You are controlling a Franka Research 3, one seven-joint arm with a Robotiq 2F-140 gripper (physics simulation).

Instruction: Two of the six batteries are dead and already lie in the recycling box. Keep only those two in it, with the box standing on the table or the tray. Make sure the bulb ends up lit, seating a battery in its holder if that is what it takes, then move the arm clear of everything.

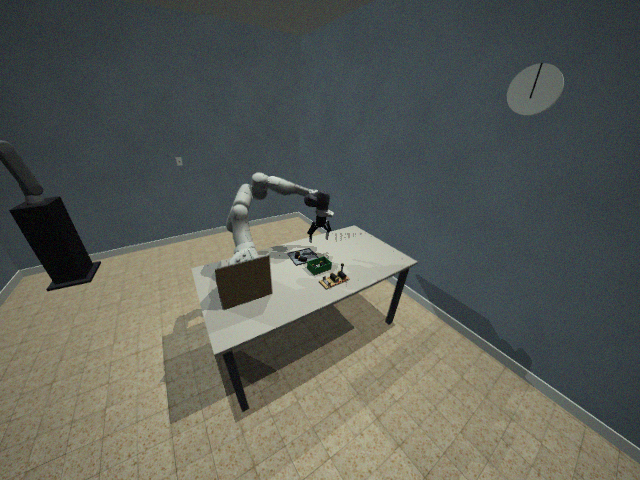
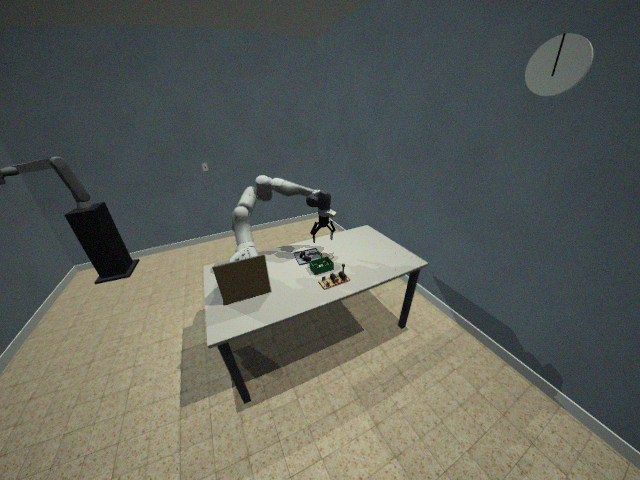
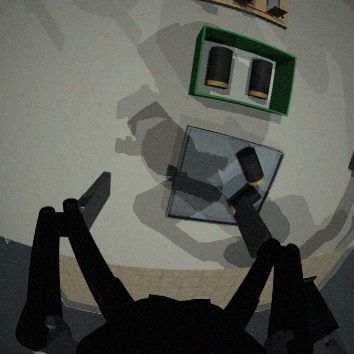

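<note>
My gripper (image 1: 318, 239) (image 2: 323, 239) (image 3: 175, 196) is wide open and empty, above the table by the tray. The green recycling box (image 1: 321, 269) (image 2: 322, 268) (image 3: 287, 75) stands on the table, holding two black batteries (image 3: 219, 67) (image 3: 260, 77) with yellow ends. On the grey tray (image 3: 195, 205), one battery (image 3: 250, 165) lies near the right edge; another battery (image 3: 245, 195) is partly hidden by my right finger. The circuit board (image 1: 328, 286) (image 2: 326, 286) (image 3: 280, 21) carries dark cylindrical parts and an upright post; I cannot tell whether the bulb is lit.
A brown upright panel (image 1: 244, 282) (image 2: 241, 280) stands near the left end of the white table (image 1: 279, 310) (image 2: 279, 308), in front of the arm's base. A black pedestal (image 1: 51, 245) (image 2: 100, 240) with another arm stands at the far left.
</note>
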